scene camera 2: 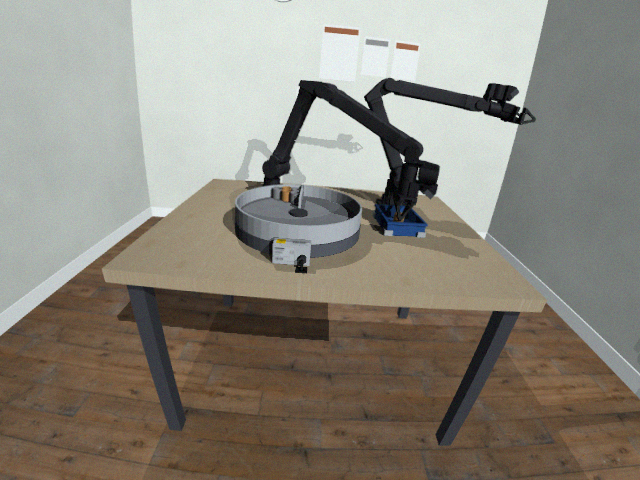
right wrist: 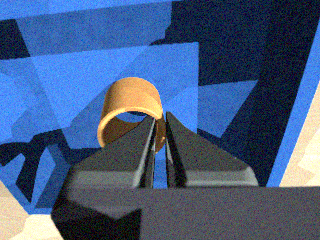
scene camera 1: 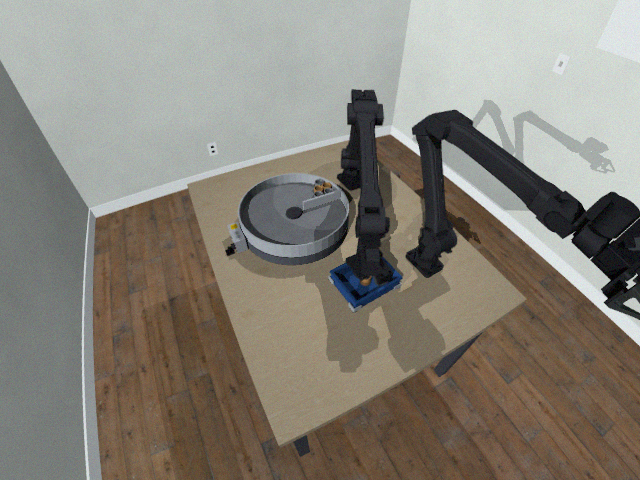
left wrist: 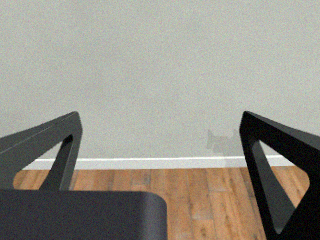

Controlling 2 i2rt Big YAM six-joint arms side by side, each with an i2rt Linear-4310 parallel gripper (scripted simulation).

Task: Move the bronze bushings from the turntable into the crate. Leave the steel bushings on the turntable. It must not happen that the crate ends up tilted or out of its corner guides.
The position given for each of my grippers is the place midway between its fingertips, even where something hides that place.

Observation:
I see my left gripper point(left wrist: 160, 120), my right gripper point(right wrist: 160, 120), a blue crate point(scene camera 1: 351, 286) and a bronze bushing point(right wrist: 128, 94).
The blue crate also shows in scene camera 2 point(scene camera 2: 404, 228) and in the right wrist view point(right wrist: 238, 81). The left wrist view does not show the blue crate: it is out of frame.

